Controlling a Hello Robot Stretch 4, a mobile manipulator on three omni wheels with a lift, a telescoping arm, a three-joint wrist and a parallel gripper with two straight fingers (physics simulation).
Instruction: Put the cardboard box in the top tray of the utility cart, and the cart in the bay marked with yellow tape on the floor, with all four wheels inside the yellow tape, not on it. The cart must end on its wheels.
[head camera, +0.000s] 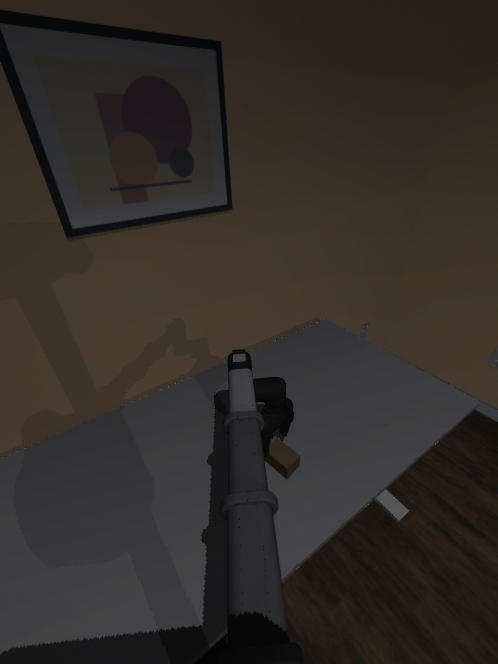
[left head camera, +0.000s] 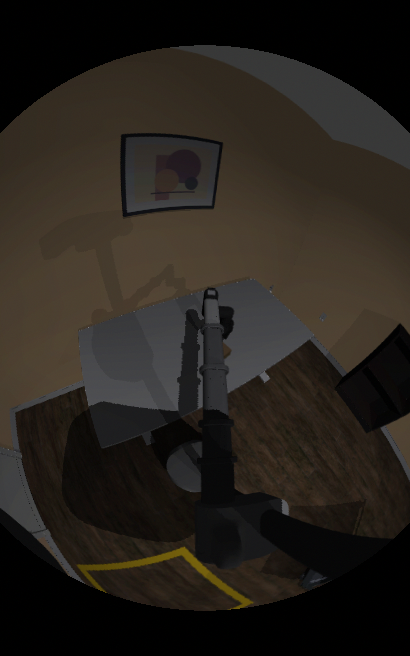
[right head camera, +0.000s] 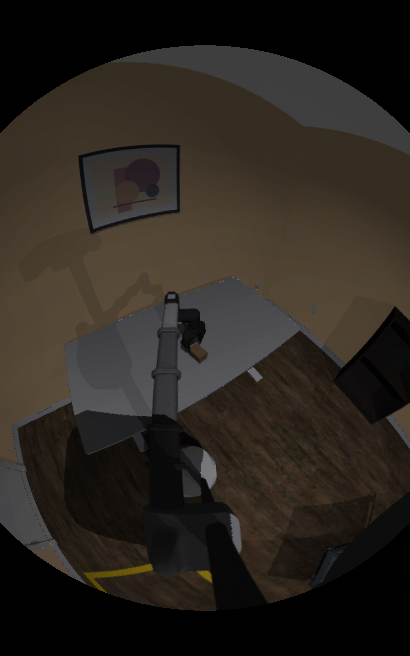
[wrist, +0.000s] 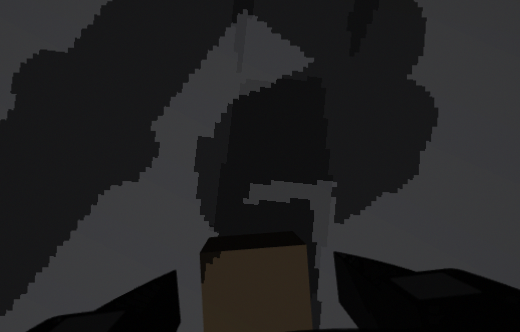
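Note:
The cardboard box (head camera: 285, 456) (left head camera: 227, 350) (right head camera: 198, 353) (wrist: 257, 295), small and brown, is on the white table (head camera: 375, 386) (left head camera: 270, 320) (right head camera: 250, 310). My gripper (head camera: 276, 442) (right head camera: 190, 346) (wrist: 258, 285) is open above the table, at the box's wall-side end. In the wrist view, the box's near part lies between the black fingers, with a gap on each side. The arm hides much of the box in the left head view. The yellow tape (left head camera: 215, 577) (right head camera: 120, 572) shows partly on the floor near my base. The utility cart cannot be made out for certain.
A dark shelf unit (left head camera: 380, 390) (right head camera: 384, 381) stands by the right wall. A grey edge of some object (left head camera: 315, 578) (right head camera: 327, 561) shows at the lower right, largely hidden. White table feet (head camera: 392, 505) (left head camera: 264, 376) (right head camera: 255, 374) stick out below the table's front edge. The wall is behind the table.

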